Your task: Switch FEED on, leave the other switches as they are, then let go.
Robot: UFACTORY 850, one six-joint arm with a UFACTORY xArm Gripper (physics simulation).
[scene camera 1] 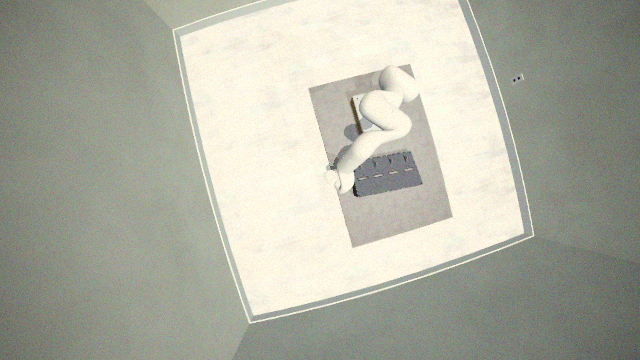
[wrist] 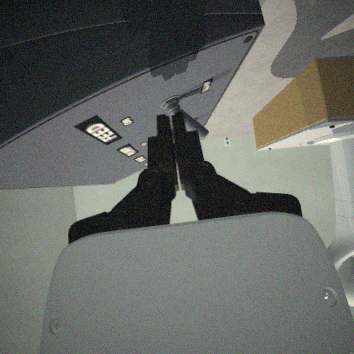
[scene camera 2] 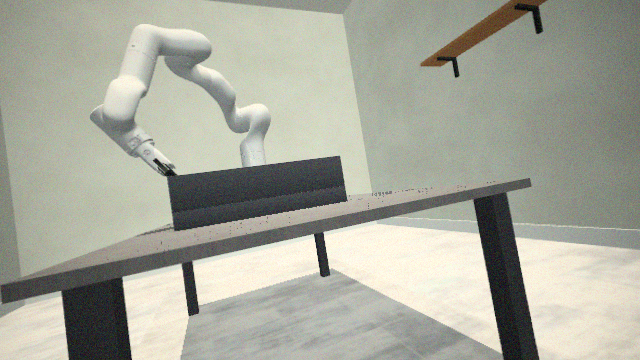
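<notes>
The dark switch box (scene camera 1: 388,185) (scene camera 2: 257,187) (wrist: 55,165) stands on the table. In the wrist view its sloping panel carries the FEED label (wrist: 101,132), upside down, and a grey switch lever (wrist: 195,125) near that label. Small white labels (wrist: 127,121) (wrist: 206,86) lie on either side of the lever's round base. My gripper (scene camera 2: 172,173) (wrist: 172,130) is shut and empty. Its tips overlap the lever near its base in the wrist view; whether they touch it I cannot tell. In scene camera 2 the tips are at the box's top left corner. In scene camera 1 the arm hides them.
Other switch levers (scene camera 1: 390,160) (scene camera 1: 405,157) stand in a row on the box. A block with tan sides and a white top (wrist: 292,107) is under the arm's base. The table (scene camera 1: 400,215) (scene camera 2: 400,202) carries it all. A wooden wall shelf (scene camera 2: 480,35) is at the upper right.
</notes>
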